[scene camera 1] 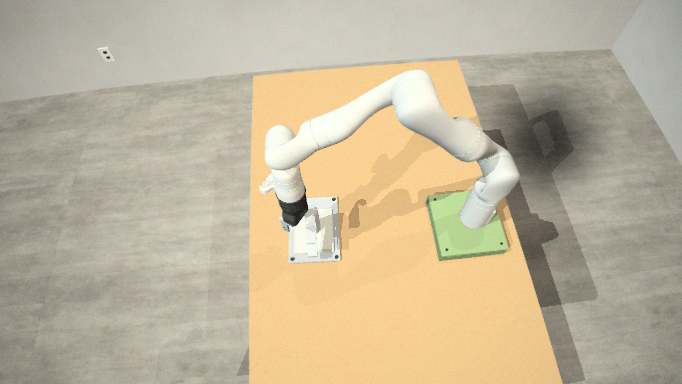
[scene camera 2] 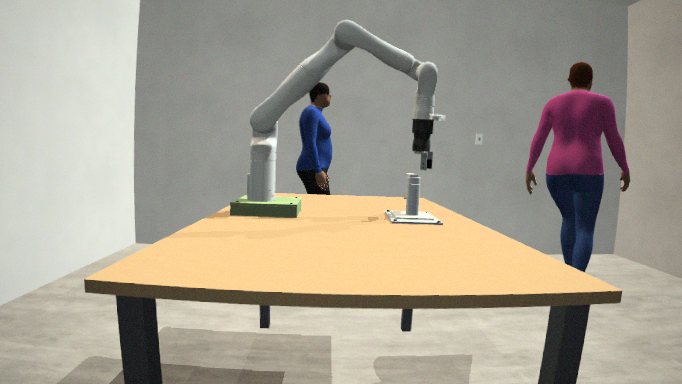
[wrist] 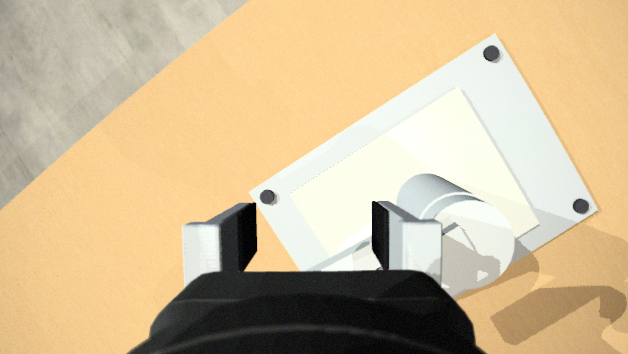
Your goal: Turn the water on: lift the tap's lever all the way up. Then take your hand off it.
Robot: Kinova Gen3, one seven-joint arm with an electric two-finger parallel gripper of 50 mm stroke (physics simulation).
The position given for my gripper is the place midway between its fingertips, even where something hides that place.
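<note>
My gripper appears at (scene camera 2: pixel 426 169) and at (wrist: pixel 314 226). A lever (wrist: pixel 477 239) is visible. I see a pale base plate (scene camera 1: pixel 321 202), also found at (wrist: pixel 488 79).
</note>
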